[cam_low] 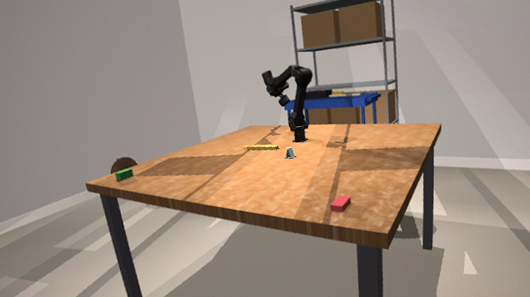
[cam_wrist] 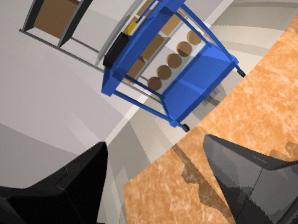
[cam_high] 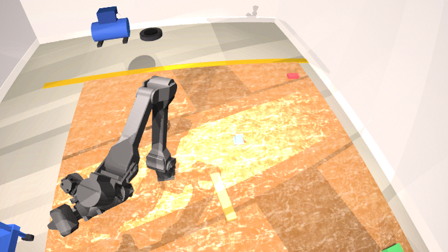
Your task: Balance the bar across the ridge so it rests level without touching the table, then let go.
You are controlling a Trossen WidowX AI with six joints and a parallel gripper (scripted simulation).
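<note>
Now: gripper tip 460 mm short of the bar, 110 mm to the right of it and 220 mm above it. From my gripper tip the other things lie so: green block 1010 mm ahead, 260 mm to the right, 210 mm below; pink block 1010 mm ahead, 740 mm to the left, 220 mm below.
</note>
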